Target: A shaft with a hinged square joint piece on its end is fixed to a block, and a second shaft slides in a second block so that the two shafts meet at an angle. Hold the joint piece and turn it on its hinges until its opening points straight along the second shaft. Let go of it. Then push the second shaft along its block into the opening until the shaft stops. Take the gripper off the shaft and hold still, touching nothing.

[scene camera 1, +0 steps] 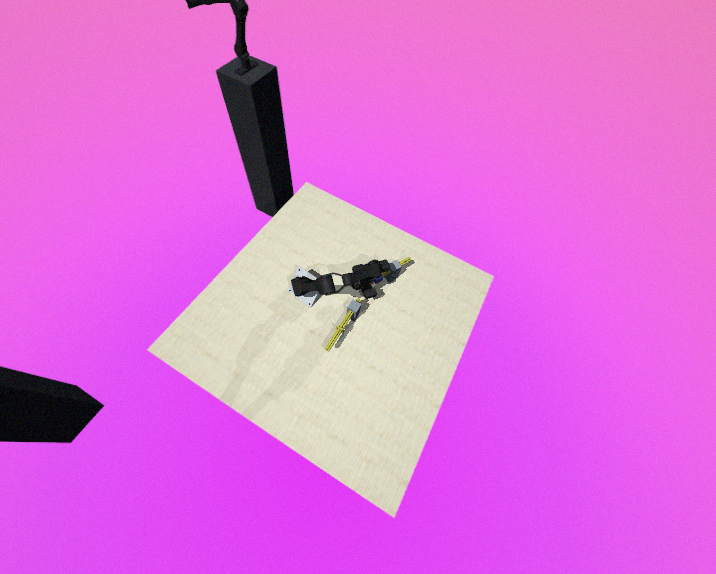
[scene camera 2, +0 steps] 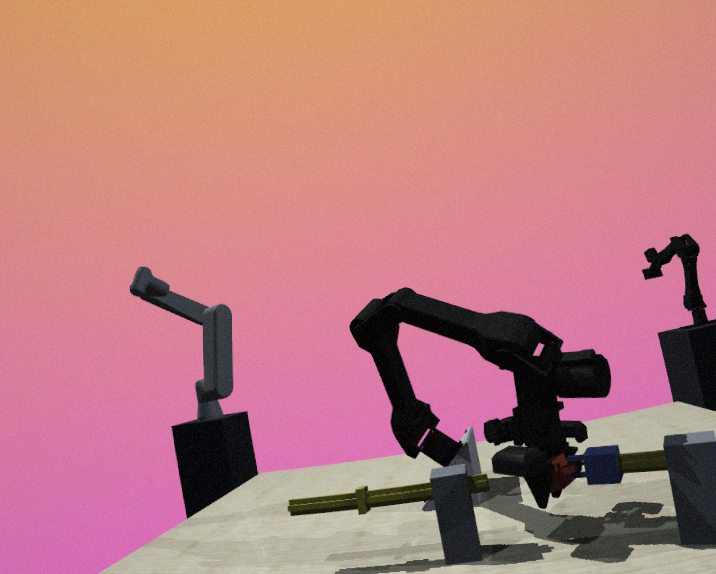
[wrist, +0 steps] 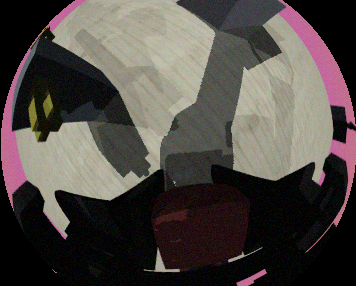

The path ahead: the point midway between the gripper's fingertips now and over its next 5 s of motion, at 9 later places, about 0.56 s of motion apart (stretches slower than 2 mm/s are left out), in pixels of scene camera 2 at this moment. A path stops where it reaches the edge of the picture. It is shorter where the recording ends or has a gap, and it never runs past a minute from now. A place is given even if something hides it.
My gripper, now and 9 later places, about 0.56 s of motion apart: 549,502; 547,481; 525,388; 519,414; 519,416; 519,417; 519,418; 519,420; 519,421; 519,422
